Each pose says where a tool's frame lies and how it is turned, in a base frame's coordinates. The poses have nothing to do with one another.
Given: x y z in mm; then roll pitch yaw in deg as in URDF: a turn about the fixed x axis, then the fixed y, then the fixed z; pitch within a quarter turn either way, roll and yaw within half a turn.
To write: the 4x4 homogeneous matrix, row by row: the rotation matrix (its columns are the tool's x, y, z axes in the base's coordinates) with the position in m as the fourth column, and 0 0 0 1 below. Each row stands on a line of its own. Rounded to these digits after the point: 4 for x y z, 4 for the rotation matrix.
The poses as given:
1: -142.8 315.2 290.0 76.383 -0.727 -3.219
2: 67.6 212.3 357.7 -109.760 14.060 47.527
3: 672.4 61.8 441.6 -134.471 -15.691 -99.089
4: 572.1 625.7 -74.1 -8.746 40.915 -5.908
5: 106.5 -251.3 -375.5 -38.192 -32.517 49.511
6: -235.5 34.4 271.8 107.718 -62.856 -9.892
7: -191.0 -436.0 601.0 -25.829 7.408 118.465
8: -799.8 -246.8 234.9 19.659 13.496 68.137
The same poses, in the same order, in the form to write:
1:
0.9983 0.0009 -0.0576 -0.1428
-0.0561 0.2358 -0.9702 0.3152
0.0127 0.9718 0.2354 0.2900
0 0 0 1

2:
0.6550 0.0950 -0.7496 0.0676
0.7155 -0.3969 0.5749 0.2123
-0.2429 -0.9129 -0.3280 0.3577
0 0 0 1

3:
-0.1521 -0.7222 0.6747 0.6724
-0.9506 -0.0799 -0.2998 0.0618
0.2704 -0.6870 -0.6744 0.4416
0 0 0 1

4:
0.7517 0.0027 0.6595 0.5721
-0.0778 0.9934 0.0846 0.6257
-0.6549 -0.1149 0.7469 -0.0741
0 0 0 1

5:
0.5475 -0.3819 -0.7446 0.1065
0.6413 0.7631 0.0802 -0.2513
0.5375 -0.5214 0.6627 -0.3755
0 0 0 1

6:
0.4494 -0.8873 0.1031 -0.2355
-0.0784 -0.1542 -0.9849 0.0344
0.8899 0.4346 -0.1388 0.2718
0 0 0 1

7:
-0.4726 -0.7645 -0.4383 -0.1910
0.8718 -0.4784 -0.1056 -0.4360
-0.1289 -0.4321 0.8926 0.6010
0 0 0 1

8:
0.3621 -0.8447 0.3941 -0.7998
0.9024 0.4235 0.0787 -0.2468
-0.2334 0.3271 0.9157 0.2349
0 0 0 1

